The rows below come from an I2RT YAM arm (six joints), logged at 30 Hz.
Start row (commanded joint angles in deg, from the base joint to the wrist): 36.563, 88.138, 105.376, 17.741, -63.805, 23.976
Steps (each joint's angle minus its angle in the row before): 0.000, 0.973, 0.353, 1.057, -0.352, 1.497; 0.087, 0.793, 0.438, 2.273, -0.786, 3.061; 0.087, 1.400, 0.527, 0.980, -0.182, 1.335; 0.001, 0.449, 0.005, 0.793, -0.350, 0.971; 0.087, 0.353, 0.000, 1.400, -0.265, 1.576; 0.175, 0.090, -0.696, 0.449, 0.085, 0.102; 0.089, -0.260, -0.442, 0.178, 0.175, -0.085; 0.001, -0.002, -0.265, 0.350, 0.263, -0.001; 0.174, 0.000, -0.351, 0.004, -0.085, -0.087; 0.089, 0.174, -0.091, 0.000, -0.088, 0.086
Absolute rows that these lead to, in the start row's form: 36.563, 89.111, 105.729, 18.798, -64.157, 25.473; 36.650, 89.904, 106.167, 21.071, -64.943, 28.534; 36.737, 91.304, 106.694, 22.051, -65.125, 29.869; 36.738, 91.753, 106.699, 22.844, -65.475, 30.840; 36.825, 92.106, 106.699, 24.244, -65.740, 32.416; 37.000, 92.196, 106.003, 24.693, -65.655, 32.518; 37.089, 91.936, 105.561, 24.871, -65.480, 32.433; 37.090, 91.934, 105.296, 25.221, -65.217, 32.432; 37.264, 91.934, 104.945, 25.225, -65.302, 32.345; 37.353, 92.108, 104.854, 25.225, -65.390, 32.431
